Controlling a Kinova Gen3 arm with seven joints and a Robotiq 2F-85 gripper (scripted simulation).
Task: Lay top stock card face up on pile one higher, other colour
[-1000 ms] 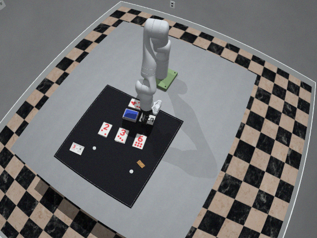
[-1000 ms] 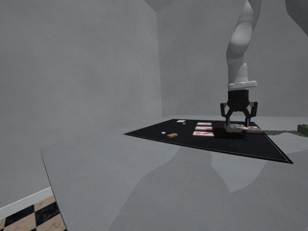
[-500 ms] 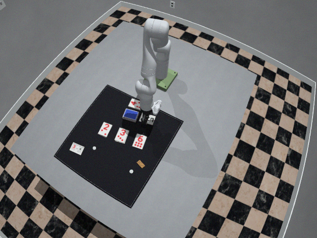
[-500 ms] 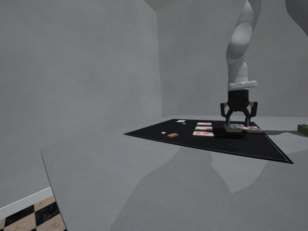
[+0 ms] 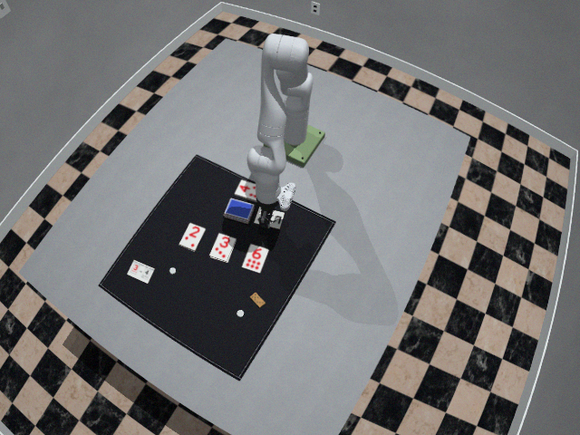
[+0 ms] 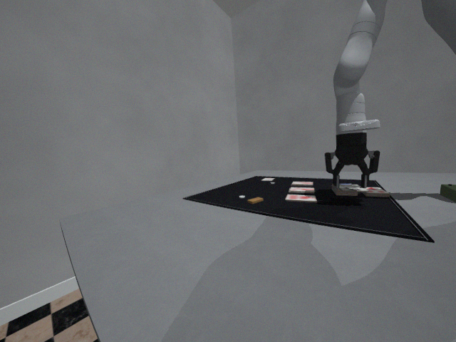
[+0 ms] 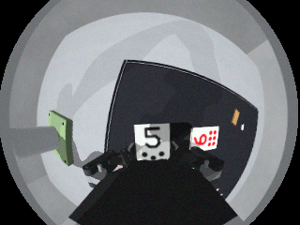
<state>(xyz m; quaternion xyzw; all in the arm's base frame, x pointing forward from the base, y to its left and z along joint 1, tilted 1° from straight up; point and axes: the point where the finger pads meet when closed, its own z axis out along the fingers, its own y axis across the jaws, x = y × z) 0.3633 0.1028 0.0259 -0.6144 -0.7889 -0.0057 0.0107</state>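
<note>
My hand is 26 cm short of the small wooden block, 10 cm to the right of it and 5 cm above it. The rest, counted from my hand: black mat 20 cm ahead, 11 cm to the right, 7 cm below.
</note>
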